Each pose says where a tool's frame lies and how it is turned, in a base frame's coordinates. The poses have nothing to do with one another.
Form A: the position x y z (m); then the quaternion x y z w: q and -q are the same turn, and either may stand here.
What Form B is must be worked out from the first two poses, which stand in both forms.
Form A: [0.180, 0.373, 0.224, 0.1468, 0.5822, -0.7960, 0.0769]
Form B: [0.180, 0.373, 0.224, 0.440, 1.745, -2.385]
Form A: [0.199, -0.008, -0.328, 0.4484, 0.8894, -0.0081, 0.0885]
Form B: [0.199, -0.008, -0.328, 1.334, 2.647, -0.024]
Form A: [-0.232, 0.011, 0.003, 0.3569, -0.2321, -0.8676, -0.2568]
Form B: [-0.232, 0.011, 0.003, -0.968, 0.630, 2.354]
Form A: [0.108, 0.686, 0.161, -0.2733, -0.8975, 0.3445, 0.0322]
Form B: [0.108, 0.686, 0.161, -0.841, -2.763, 1.061]
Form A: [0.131, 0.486, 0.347, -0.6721, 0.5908, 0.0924, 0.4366]
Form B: [0.131, 0.486, 0.347, -1.672, 1.470, 0.230]
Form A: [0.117, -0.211, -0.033, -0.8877, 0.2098, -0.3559, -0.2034]
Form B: [0.117, -0.211, -0.033, 2.477, -0.585, 0.993]
